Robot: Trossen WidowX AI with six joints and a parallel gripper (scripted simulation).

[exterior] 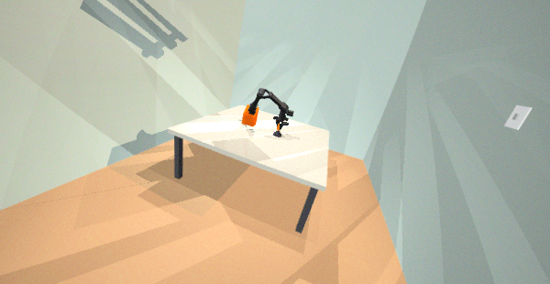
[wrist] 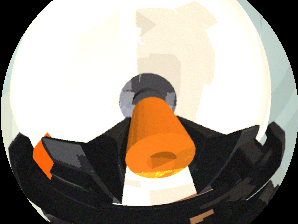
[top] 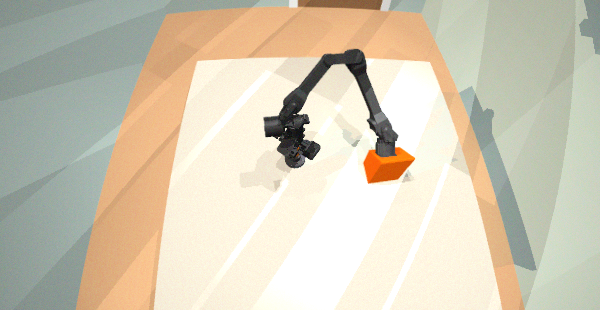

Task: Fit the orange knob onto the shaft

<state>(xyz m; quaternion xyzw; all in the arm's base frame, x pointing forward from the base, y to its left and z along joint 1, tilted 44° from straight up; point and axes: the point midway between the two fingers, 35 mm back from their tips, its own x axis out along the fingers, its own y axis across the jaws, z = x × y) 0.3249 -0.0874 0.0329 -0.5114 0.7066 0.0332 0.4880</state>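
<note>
My gripper tip is now 2 cm below the orange knob. Also, from my gripper tip: dark pedestal (4 cm below).
</note>
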